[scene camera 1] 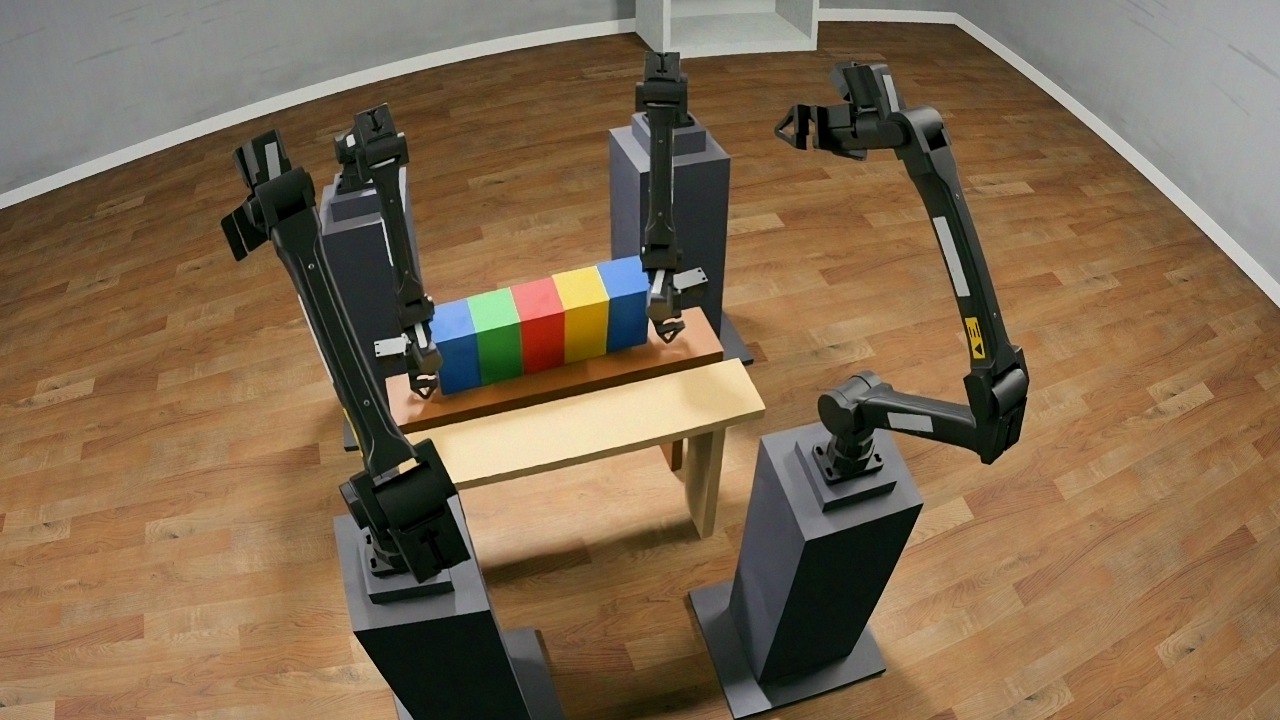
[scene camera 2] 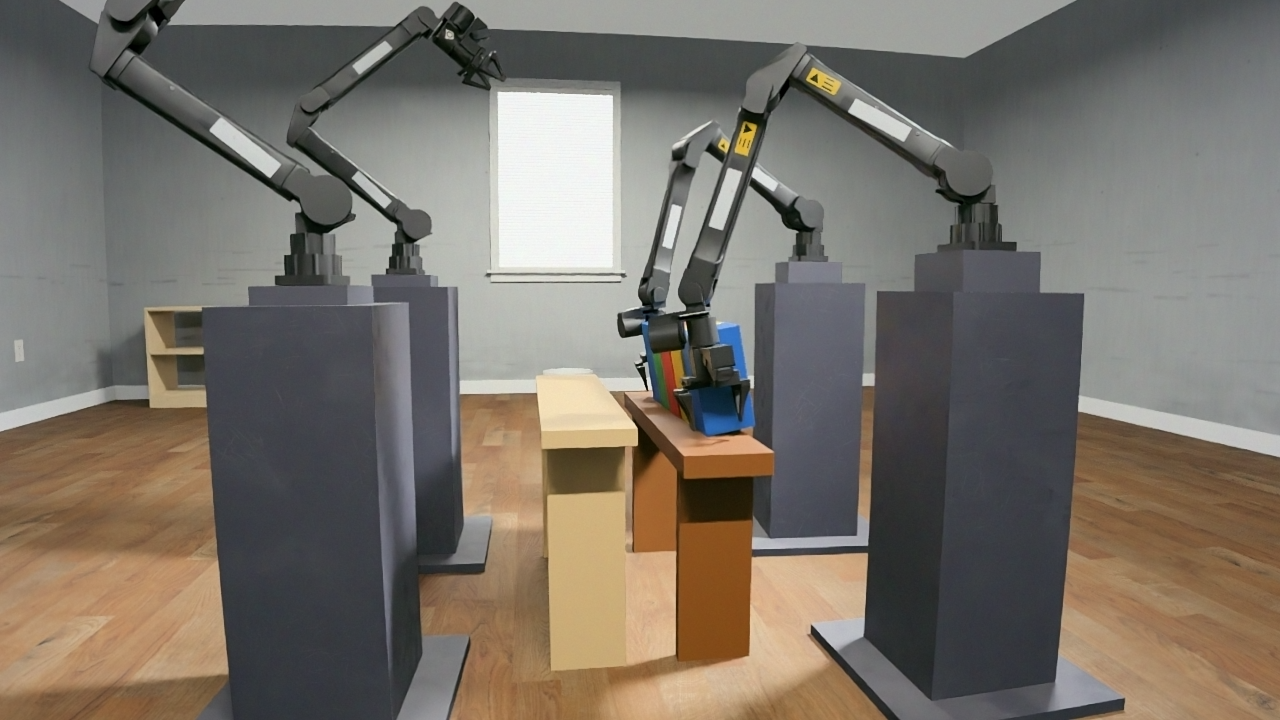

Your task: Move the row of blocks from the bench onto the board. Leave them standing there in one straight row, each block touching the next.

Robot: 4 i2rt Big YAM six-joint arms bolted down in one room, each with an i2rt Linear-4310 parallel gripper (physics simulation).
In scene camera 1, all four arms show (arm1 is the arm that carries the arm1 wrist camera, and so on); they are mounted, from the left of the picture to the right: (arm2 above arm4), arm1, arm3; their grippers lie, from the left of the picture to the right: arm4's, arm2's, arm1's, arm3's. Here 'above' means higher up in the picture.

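Observation:
The row runs, from the left in scene camera 1, blue (scene camera 1: 456,358), green (scene camera 1: 498,349), red (scene camera 1: 543,340), yellow (scene camera 1: 586,326), blue (scene camera 1: 626,313) (scene camera 2: 721,416). The blocks touch face to face over the brown bench (scene camera 1: 699,335) (scene camera 2: 725,463). In scene camera 2 the row leans towards the pale board (scene camera 1: 608,420) (scene camera 2: 586,437), its far lower edge slightly raised. Arm2's gripper (scene camera 1: 424,385) is at the left end, arm1's gripper (scene camera 1: 665,329) at the right end; both look open, against the end faces. Arm3's gripper (scene camera 1: 785,127) looks open. Arm4's gripper (scene camera 1: 239,234) is turned away.
The board stands close beside the bench, on the front side in scene camera 1. Four dark pedestals surround them. In scene camera 2 an open gripper (scene camera 2: 487,75) hangs high at the upper left, and a small shelf (scene camera 2: 161,351) stands against the wall.

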